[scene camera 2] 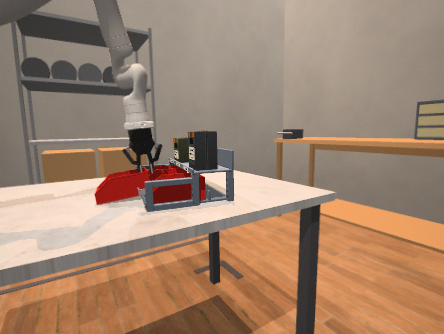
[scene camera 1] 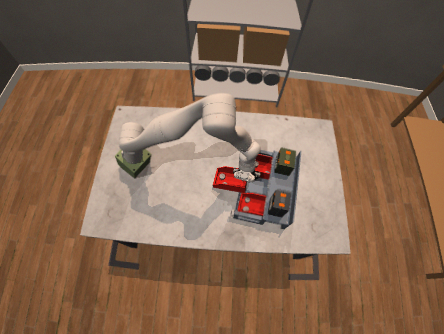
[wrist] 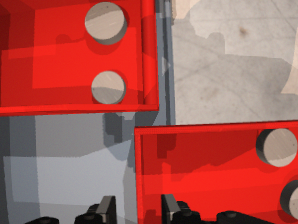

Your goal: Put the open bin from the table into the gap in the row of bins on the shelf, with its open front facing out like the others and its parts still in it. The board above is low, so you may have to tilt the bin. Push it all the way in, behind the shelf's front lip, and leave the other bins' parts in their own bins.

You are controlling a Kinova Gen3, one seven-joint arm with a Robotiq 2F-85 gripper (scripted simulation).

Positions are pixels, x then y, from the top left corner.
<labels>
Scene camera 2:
my gripper: 147,174
red bin: 117,186
red bin: 164,194
grey shelf: 225,158
black tool case: 202,145
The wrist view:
red bin: 214,170
red bin: 56,60
grey shelf: 66,161
</labels>
